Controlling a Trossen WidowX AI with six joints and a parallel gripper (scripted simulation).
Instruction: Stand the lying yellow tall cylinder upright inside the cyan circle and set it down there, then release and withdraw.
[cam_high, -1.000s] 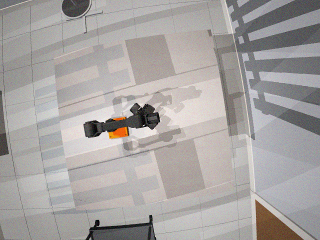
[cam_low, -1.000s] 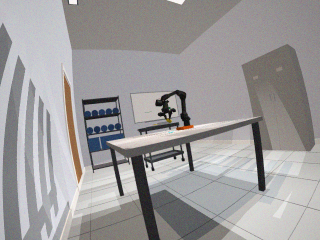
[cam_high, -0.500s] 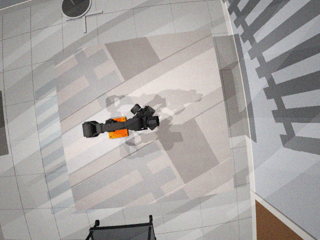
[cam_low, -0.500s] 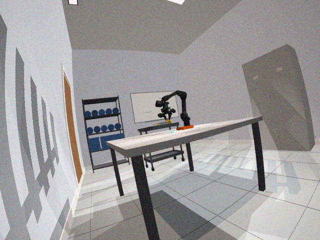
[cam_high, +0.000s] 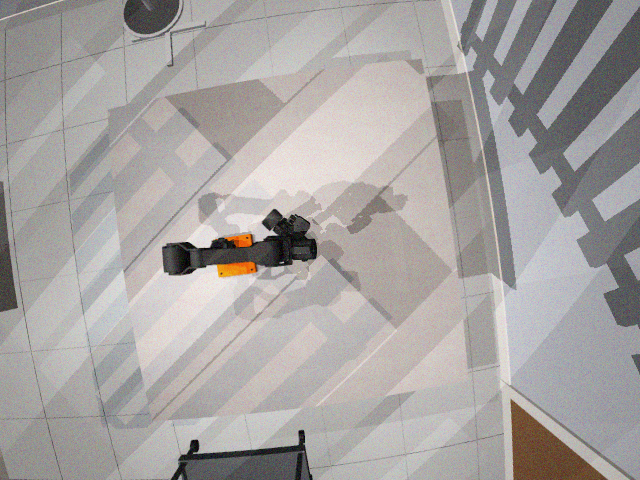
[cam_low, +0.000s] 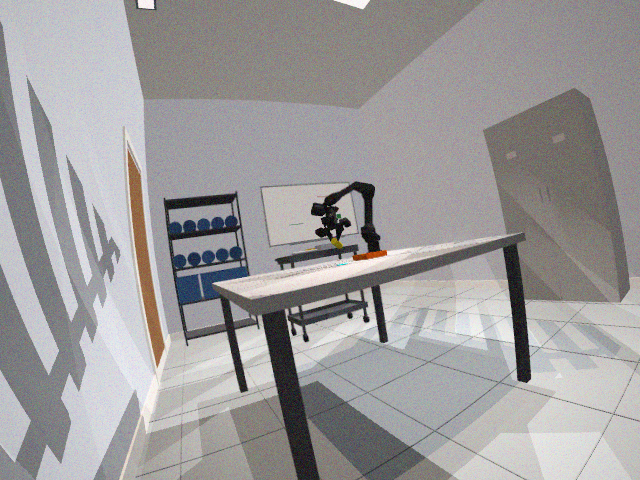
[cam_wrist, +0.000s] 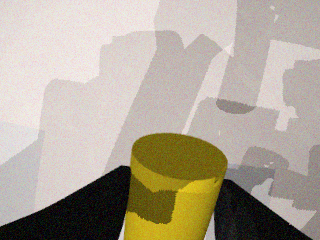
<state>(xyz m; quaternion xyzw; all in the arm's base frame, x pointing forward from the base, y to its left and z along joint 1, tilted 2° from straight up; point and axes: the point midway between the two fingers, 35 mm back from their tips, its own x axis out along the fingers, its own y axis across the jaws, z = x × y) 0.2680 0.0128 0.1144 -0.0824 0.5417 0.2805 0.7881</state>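
Right now my gripper tip is 30 mm past the cyan circle, 10 mm to the left of it and 120 mm above it. From my gripper tip the other things lie so: yellow tall cylinder 20 mm behind, 10 mm to the right, 10 mm below.
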